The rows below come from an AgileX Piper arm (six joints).
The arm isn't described. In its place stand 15 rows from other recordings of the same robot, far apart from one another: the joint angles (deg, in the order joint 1, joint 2, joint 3, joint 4, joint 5, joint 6), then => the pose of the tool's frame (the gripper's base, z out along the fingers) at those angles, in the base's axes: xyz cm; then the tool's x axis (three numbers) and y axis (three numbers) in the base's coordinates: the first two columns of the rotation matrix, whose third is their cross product.
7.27, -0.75, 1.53, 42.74, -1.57, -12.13 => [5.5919 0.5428 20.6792 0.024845 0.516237 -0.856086 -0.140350 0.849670 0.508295]
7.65, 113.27, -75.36, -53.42, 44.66, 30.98 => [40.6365 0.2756 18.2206 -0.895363 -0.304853 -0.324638 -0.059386 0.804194 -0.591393]
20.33, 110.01, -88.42, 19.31, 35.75, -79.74 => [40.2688 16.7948 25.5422 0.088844 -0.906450 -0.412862 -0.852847 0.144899 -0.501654]
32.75, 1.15, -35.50, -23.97, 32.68, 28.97 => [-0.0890 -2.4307 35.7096 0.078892 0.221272 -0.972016 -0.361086 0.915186 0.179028]
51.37, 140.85, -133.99, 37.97, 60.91, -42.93 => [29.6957 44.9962 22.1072 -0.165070 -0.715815 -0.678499 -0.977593 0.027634 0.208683]
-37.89, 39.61, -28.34, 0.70, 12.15, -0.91 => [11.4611 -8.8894 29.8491 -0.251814 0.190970 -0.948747 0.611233 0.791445 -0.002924]
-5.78, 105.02, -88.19, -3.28, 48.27, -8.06 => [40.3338 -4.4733 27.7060 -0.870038 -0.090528 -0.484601 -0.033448 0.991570 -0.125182]
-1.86, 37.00, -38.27, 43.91, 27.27, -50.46 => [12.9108 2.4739 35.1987 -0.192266 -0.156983 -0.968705 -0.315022 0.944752 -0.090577]
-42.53, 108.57, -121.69, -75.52, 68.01, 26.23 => [23.7310 -32.8548 46.7808 -0.610394 0.268558 -0.745181 0.736509 -0.153787 -0.658714]
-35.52, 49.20, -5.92, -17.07, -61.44, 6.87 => [12.4844 -6.0290 25.6934 0.296092 -0.242048 -0.923982 0.374644 0.919271 -0.120758]
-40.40, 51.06, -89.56, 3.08, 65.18, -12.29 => [8.1916 -6.3889 52.1929 -0.392718 0.084058 -0.915810 0.547984 0.821118 -0.159620]
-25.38, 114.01, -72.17, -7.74, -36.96, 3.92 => [41.4005 -18.8251 23.2275 -0.016205 -0.036168 -0.999214 0.353687 0.934527 -0.039562]
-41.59, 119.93, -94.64, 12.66, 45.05, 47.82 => [35.0182 -29.1925 20.0889 0.137665 0.983548 -0.116971 0.897286 -0.073830 0.435232]
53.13, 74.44, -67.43, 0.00, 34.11, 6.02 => [17.1793 22.9056 36.4923 -0.435668 -0.406096 -0.803293 -0.758491 0.646154 0.084713]
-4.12, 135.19, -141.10, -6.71, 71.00, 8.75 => [51.2833 -4.7020 28.5355 -0.843447 0.174532 -0.508071 0.224323 0.973778 -0.037885]
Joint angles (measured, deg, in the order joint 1, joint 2, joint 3, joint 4, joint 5, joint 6), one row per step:
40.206 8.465 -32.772 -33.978 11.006 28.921
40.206 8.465 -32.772 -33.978 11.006 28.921
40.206 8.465 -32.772 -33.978 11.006 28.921
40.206 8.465 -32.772 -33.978 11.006 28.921
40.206 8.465 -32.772 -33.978 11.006 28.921
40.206 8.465 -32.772 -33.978 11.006 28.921
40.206 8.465 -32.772 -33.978 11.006 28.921
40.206 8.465 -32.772 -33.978 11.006 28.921
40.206 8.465 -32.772 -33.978 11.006 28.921
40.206 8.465 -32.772 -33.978 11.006 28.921
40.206 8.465 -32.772 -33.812 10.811 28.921
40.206 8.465 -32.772 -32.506 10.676 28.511
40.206 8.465 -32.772 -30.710 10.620 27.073
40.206 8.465 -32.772 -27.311 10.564 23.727
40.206 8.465 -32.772 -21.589 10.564 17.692
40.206 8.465 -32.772 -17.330 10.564 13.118
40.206 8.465 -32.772 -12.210 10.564 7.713
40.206 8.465 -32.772 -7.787 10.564 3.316
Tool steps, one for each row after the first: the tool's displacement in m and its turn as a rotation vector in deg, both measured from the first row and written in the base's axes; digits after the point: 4 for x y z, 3 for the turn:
0.0000 0.0000 0.0000 0.000 0.000 0.000
0.0000 0.0000 0.0000 0.000 0.000 0.000
0.0000 0.0000 0.0000 0.000 0.000 0.000
0.0000 0.0000 0.0000 0.000 0.000 0.000
0.0000 0.0000 0.0000 0.000 0.000 0.000
0.0000 0.0000 0.0000 0.000 0.000 0.000
0.0000 0.0000 0.0000 0.000 0.000 0.000
0.0000 0.0000 0.0000 0.000 0.000 0.000
0.0000 0.0000 0.0000 0.000 0.000 0.000
-0.0002 0.0001 0.0002 0.174 -0.065 0.176
-0.0004 0.0005 0.0002 0.771 0.346 0.737
-0.0007 0.0009 0.0000 0.872 0.553 1.147
-0.0011 0.0018 -0.0003 0.571 0.634 1.691
-0.0018 0.0032 -0.0009 -0.247 0.562 2.462
-0.0024 0.0042 -0.0013 -0.887 0.404 3.031
-0.0032 0.0054 -0.0016 -1.545 0.197 3.768
-0.0039 0.0064 -0.0018 -1.870 0.111 4.507

